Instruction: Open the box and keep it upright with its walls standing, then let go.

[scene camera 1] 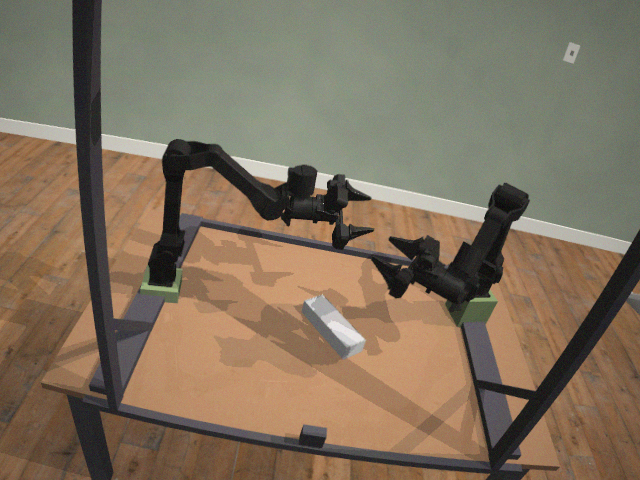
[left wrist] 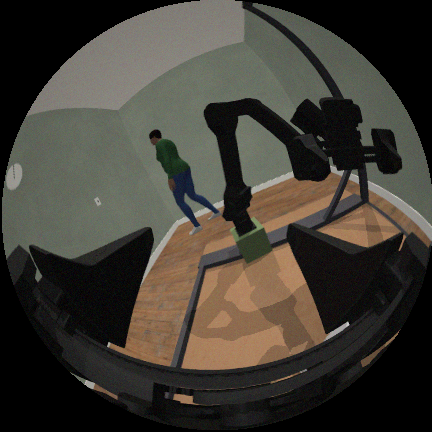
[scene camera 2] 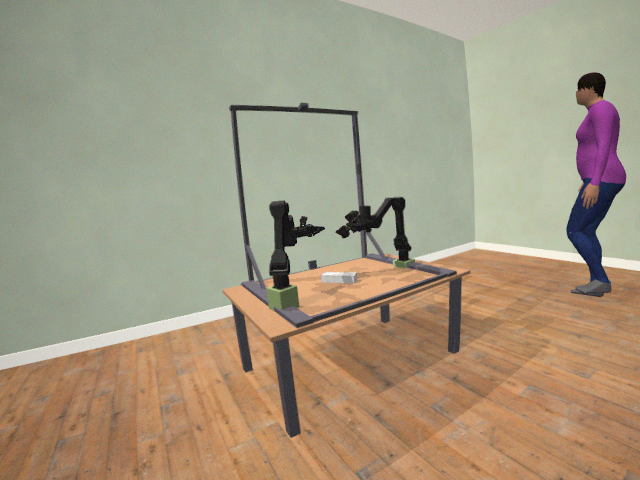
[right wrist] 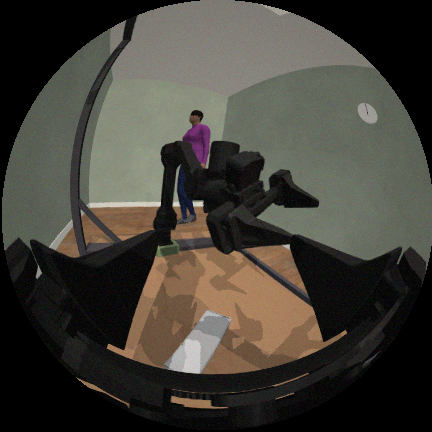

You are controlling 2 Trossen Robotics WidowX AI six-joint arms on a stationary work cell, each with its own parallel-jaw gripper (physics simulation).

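Seen in the pictures: left gripper, fingertip midpoint: [scene camera 1: 372, 214] [left wrist: 221, 232] [scene camera 2: 340, 228] [right wrist: 308, 218]; right gripper, fingertip midpoint: [scene camera 1: 380, 247] [left wrist: 369, 163] [scene camera 2: 324, 227] [right wrist: 227, 240]; left arm's base at its link origin: [scene camera 1: 161, 278] [scene camera 2: 403, 259] [right wrist: 163, 241]; right arm's base at its link origin: [left wrist: 245, 227] [scene camera 2: 281, 286].
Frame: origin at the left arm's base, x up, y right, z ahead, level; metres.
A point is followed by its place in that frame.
A long, narrow white box [scene camera 1: 333, 326] {x 0.005, y 0.136, z 0.455 m} [scene camera 2: 338, 277] {x -0.007, y 0.088, z 0.484 m} [right wrist: 200, 340] {x 0.005, y 0.110, z 0.457 m} lies near the middle of the table, slanted in scene camera 1. It looks closed, its long top face up and crossed by shadow; flap seams are too small to tell. My left gripper [scene camera 1: 372, 213] {x 0.273, y 0.007, z 0.515 m} [scene camera 2: 341, 230] {x 0.273, y 0.007, z 0.515 m} [left wrist: 221, 232] {x 0.273, y 0.007, z 0.515 m} [right wrist: 308, 218] {x 0.273, y 0.007, z 0.515 m} is open and empty, high above and behind the box in scene camera 1. My right gripper [scene camera 1: 381, 249] {x 0.270, y 0.146, z 0.508 m} [scene camera 2: 323, 228] {x 0.270, y 0.146, z 0.508 m} is open and empty, raised above and to the right of the box there. Neither gripper touches the box.
The wooden table [scene camera 1: 232, 384] {x -0.039, y 0.307, z 0.205 m} [scene camera 2: 248, 310] {x -0.039, y 0.119, z 1.024 m} has dark rails [scene camera 1: 217, 429] {x -0.039, y 0.432, z 0.176 m} along its edges. A small dark block [scene camera 1: 313, 435] {x 0.016, y 0.472, z 0.370 m} sits on the front rail. Dark posts [scene camera 1: 93, 206] {x 0.466, y 0.401, z -0.040 m} [scene camera 2: 239, 191] {x 0.509, y 0.515, z 0.808 m} rise from the side. People [scene camera 2: 599, 139] [left wrist: 172, 160] stand away from the table.
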